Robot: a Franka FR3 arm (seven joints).
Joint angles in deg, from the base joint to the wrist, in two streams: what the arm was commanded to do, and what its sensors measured. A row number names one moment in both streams.
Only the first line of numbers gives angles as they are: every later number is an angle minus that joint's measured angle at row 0.
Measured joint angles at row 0:
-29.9 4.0 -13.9 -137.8 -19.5 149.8 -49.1
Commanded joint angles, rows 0 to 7:
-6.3 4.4 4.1 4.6 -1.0 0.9 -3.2
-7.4 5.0 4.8 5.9 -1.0 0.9 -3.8
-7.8 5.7 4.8 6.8 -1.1 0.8 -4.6
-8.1 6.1 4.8 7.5 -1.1 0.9 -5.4
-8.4 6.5 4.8 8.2 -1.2 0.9 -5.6
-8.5 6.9 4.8 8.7 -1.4 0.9 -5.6
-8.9 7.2 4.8 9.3 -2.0 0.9 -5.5
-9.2 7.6 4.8 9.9 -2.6 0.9 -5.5
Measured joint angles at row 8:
-7.1 5.1 3.6 7.1 -0.4 0.3 -4.9
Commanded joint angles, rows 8 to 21:
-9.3 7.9 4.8 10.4 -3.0 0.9 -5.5
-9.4 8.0 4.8 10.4 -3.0 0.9 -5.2
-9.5 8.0 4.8 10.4 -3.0 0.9 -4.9
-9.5 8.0 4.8 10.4 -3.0 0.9 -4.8
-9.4 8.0 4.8 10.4 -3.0 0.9 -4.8
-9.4 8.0 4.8 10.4 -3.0 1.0 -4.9
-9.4 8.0 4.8 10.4 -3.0 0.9 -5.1
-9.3 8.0 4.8 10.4 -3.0 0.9 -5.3
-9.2 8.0 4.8 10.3 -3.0 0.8 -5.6
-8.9 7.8 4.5 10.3 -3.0 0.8 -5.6
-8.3 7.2 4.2 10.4 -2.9 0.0 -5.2
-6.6 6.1 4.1 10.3 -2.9 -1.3 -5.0
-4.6 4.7 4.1 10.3 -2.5 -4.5 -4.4
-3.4 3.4 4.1 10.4 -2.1 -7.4 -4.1
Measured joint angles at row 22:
-7.3 6.8 4.0 9.8 -2.0 -0.5 -5.1
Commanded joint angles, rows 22 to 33:
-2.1 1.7 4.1 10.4 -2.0 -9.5 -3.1
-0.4 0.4 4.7 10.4 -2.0 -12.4 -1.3
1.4 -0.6 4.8 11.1 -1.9 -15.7 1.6
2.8 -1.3 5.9 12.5 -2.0 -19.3 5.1
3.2 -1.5 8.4 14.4 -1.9 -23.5 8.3
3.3 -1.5 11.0 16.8 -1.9 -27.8 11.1
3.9 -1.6 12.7 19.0 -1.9 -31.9 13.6
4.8 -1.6 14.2 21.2 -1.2 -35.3 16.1
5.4 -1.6 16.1 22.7 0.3 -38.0 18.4
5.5 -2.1 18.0 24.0 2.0 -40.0 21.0
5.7 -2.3 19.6 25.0 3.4 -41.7 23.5
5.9 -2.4 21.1 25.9 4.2 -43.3 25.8
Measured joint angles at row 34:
5.3 -2.6 17.7 22.2 1.0 -37.6 19.7
